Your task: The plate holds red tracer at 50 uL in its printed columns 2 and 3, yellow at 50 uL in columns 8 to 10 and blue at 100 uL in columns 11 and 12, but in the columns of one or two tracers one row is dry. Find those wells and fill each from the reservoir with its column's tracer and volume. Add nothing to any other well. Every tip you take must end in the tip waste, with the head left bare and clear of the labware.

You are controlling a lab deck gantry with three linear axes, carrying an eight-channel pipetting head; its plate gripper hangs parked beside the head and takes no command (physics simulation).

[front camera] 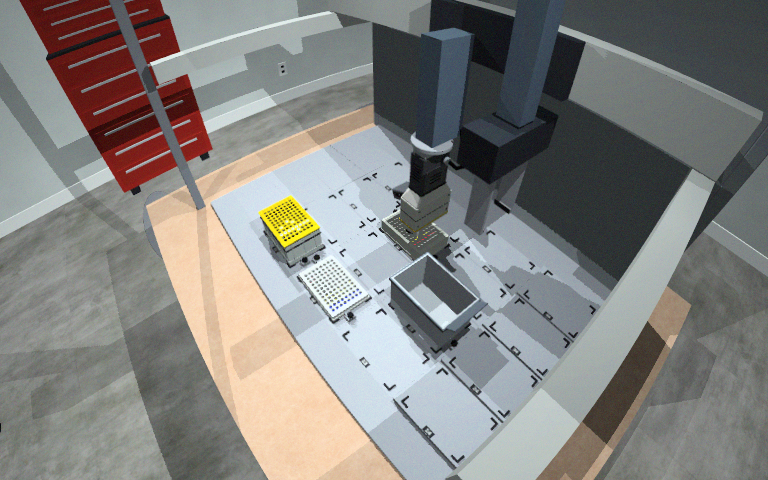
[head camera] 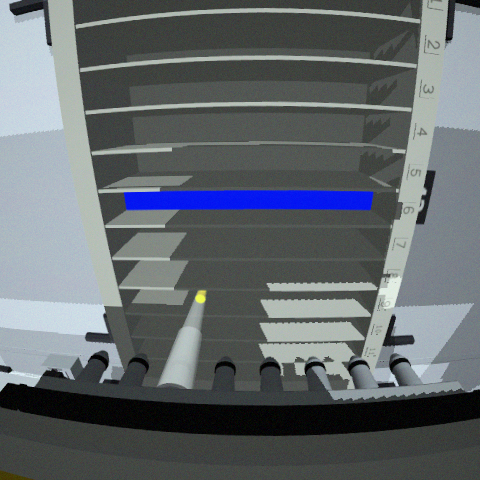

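The pipetting head (front camera: 424, 206) (head camera: 240, 420) is over the reservoir (front camera: 433, 249) (head camera: 82, 150). One tip (head camera: 182, 357) is on the third nozzle from the left in the head view, with yellow at its lower end; the other nozzles are bare. A blue strip (head camera: 248, 200) lies in the reservoir near the printed 6. The plate (front camera: 334, 287) shows blue wells at its near end; its dry wells are too small to make out. The yellow tip rack (front camera: 289, 221) stands behind it. The grey tip waste (front camera: 419, 316) stands beside the plate. The parked gripper (front camera: 481, 217) hangs right of the head, its opening unclear.
A dark carriage block (front camera: 498, 144) hangs from a blue-grey column (front camera: 529, 67) right of the head. Black corner brackets mark the deck (front camera: 362, 390). A pale rail (front camera: 651, 271) runs along the right side, and a dark wall panel (front camera: 600, 186) stands behind.
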